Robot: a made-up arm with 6 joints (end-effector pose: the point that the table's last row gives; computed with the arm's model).
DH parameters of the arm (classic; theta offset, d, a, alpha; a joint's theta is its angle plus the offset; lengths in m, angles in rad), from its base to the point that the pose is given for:
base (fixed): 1.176 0 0.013 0
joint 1: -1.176 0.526 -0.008 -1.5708
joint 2: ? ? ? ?
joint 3: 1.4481 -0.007 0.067 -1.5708
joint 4: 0 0.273 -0.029 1.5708
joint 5: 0 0.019 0.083 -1.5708
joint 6: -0.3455 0 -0.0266 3.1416
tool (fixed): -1.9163 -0.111 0 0
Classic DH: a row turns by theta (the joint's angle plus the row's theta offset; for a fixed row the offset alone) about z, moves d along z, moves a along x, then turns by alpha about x.
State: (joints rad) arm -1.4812 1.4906 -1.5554 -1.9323 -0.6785 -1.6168
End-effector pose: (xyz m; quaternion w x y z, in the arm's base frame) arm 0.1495 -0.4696 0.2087 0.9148 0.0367 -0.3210 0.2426
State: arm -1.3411 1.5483 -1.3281 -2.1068 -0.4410 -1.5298
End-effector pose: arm 0.1736 -0.3456 0.1500 0.9028 0.1916 -0.2141 0.3201
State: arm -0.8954 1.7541 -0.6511 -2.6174 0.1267 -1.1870
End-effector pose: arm 0.0736 -0.0436 0.1796 0.6790 0.4761 0.0300 0.5581
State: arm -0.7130 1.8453 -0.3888 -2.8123 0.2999 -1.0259
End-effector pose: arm 0.0177 0.0059 0.2492 0.5706 0.5479 0.0804 0.6064
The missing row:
joint 2: -1.4481 0 0.4494 0
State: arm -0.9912 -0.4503 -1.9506 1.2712 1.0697 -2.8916
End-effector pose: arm 0.1093 -0.0199 1.3076 0.6084 -0.2188 -0.7362 0.1997
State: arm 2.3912 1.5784 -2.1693 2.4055 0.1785 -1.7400
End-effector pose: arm -0.4725 0.5046 0.1529 0.9295 0.2214 0.2811 0.0896
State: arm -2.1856 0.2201 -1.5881 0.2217 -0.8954 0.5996
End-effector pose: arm -0.2668 -0.3686 1.0497 0.3294 -0.0191 0.8998 0.2856
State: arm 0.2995 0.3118 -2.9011 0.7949 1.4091 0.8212
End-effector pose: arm 0.3226 0.2220 1.2306 0.5229 0.5787 0.2287 -0.5826
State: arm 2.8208 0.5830 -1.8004 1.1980 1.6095 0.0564
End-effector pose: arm -0.6037 0.0778 0.7794 0.7197 -0.4662 0.3444 0.3822
